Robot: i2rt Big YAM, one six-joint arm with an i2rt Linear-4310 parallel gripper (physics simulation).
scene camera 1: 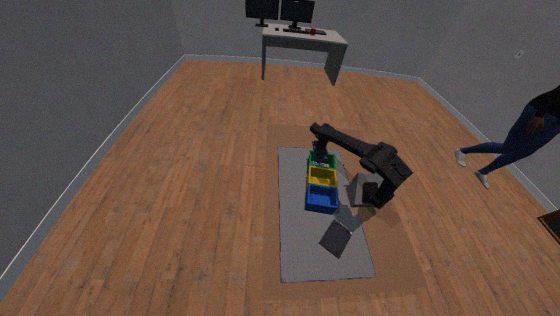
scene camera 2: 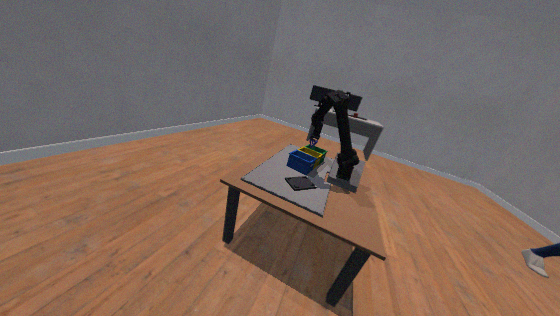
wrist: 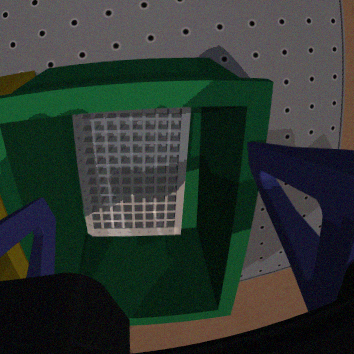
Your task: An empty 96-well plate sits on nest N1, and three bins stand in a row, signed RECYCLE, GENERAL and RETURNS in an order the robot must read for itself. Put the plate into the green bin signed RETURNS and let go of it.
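Places are measured from the arm's base along level axes (x back, y right, z up), in centimetres.
Where they show: gripper, between the fingertips: [scene camera 1: 316, 157] [scene camera 2: 312, 146] [wrist: 142, 182]; arm's base, origin of its link: [scene camera 1: 369, 192] [scene camera 2: 344, 170].
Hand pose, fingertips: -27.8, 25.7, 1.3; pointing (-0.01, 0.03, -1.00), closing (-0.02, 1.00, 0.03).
Note:
Each offset is from my fingertips to the top centre of the thing, as dx, dy, dz. Level surfaces: height alone.
The plate @[+4.2, -1.9, -8.4] [scene camera 1: 320, 164] [wrist: 135, 170], pale with a grid of wells, lies inside the green bin [scene camera 1: 330, 156] [scene camera 2: 323, 152] [wrist: 125, 95], low between its walls. It does not show clearly in scene camera 2. My gripper [scene camera 1: 320, 155] [scene camera 2: 313, 143] [wrist: 142, 182] is open above the green bin, its two blue fingers wide apart, with nothing between them. The plate is below the fingers, apart from them. The dark square nest @[+4.1, -47.7, -8.6] [scene camera 1: 336, 239] [scene camera 2: 300, 183] is bare. The writing on the bins' signs cannot be read in these frames.
The yellow bin [scene camera 1: 322, 178] [wrist: 12, 84] stands beside the green bin, and the blue bin [scene camera 1: 322, 202] [scene camera 2: 301, 162] beyond it, all in one row on the grey perforated board @[dz -10.4] [scene camera 1: 295, 250] [scene camera 2: 265, 175]. A person [scene camera 1: 520, 130] stands at the right, away from the table.

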